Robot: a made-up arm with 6 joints.
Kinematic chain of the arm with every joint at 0, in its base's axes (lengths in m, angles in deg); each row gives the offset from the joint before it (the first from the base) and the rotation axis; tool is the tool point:
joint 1: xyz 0 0 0.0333 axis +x
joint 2: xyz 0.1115 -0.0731 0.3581 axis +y
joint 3: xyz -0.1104 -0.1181 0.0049 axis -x
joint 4: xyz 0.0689 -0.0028 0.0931 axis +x
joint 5: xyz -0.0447 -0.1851 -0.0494 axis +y
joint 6: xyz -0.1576 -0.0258 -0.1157 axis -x
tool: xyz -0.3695 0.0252 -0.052
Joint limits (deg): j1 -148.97..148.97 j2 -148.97..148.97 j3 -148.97..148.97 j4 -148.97..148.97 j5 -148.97..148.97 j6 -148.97..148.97
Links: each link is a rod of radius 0.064 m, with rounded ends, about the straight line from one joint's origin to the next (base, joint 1, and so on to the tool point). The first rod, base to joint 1, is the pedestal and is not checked.
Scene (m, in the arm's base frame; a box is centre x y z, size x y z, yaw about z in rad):
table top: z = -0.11
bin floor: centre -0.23 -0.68 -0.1 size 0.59 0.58 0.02 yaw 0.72
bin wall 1: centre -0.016 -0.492 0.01 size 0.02 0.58 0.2 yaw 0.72
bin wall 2: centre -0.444 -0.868 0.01 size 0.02 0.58 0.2 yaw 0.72
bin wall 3: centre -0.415 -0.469 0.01 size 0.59 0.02 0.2 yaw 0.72
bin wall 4: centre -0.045 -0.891 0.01 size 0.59 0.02 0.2 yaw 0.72
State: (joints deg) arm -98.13 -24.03 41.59 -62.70 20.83 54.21
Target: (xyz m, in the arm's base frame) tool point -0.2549 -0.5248 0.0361
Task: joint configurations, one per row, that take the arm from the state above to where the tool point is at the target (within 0.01 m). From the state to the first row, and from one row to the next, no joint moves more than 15 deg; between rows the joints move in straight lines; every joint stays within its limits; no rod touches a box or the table.
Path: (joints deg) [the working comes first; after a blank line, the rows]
Joints at the target: -17.49 -71.03 13.38 -46.34 -2.84 53.88
Straight joint move there: touches bin wall 3.

1: -85.75 -31.91 36.06 -59.86 13.25 54.17
2: -73.37 -39.78 30.54 -57.01 5.67 54.13
3: -60.98 -47.66 25.01 -54.17 -1.91 54.10
4: -48.60 -55.54 19.49 -51.32 -9.50 54.06
5: -36.22 -63.41 13.96 -48.48 -17.08 54.02
6: -26.86 -67.22 13.67 -47.41 -9.96 53.95
7: -17.49 -71.03 13.38 -46.34 -2.84 53.88

